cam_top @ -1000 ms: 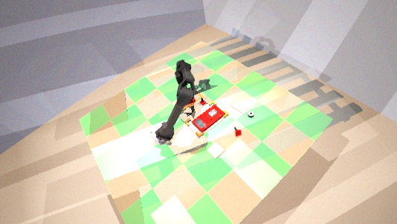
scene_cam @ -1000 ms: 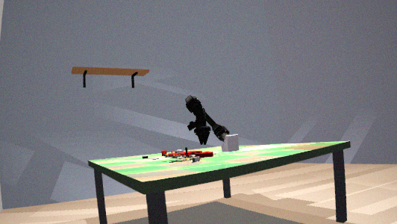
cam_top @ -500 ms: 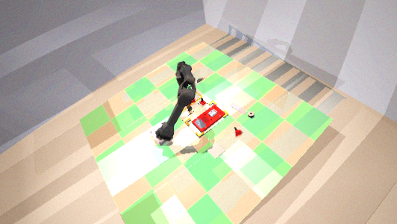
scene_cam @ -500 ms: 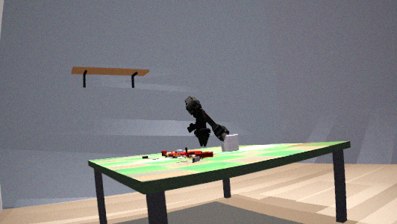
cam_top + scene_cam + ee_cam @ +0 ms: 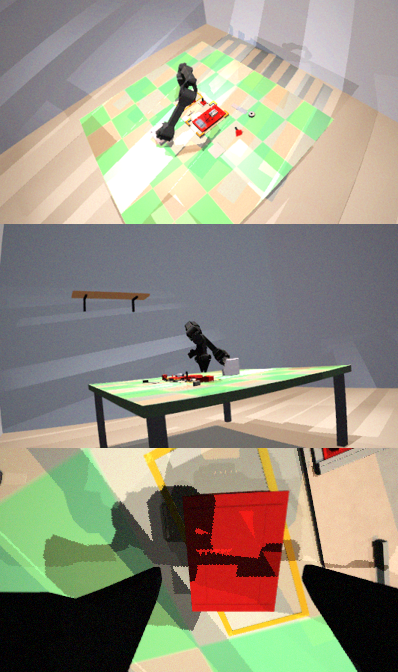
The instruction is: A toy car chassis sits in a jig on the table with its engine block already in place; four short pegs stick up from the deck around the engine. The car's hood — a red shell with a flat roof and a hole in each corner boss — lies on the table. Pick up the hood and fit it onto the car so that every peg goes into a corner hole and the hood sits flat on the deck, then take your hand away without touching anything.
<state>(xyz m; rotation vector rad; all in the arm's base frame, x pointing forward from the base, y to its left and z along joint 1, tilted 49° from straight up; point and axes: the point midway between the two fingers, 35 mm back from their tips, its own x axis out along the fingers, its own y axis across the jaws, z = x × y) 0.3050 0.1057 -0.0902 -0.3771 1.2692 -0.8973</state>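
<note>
My gripper tip is 3 cm above the red hood. From my gripper tip the other things lie so: grey bar (32 cm to the right, 19 cm ahead, 5 cm below); dark piece (17 cm to the left, 16 cm ahead, 4 cm below); pale engine block (23 cm to the right, 3 cm below, 3 cm ahead).
</note>
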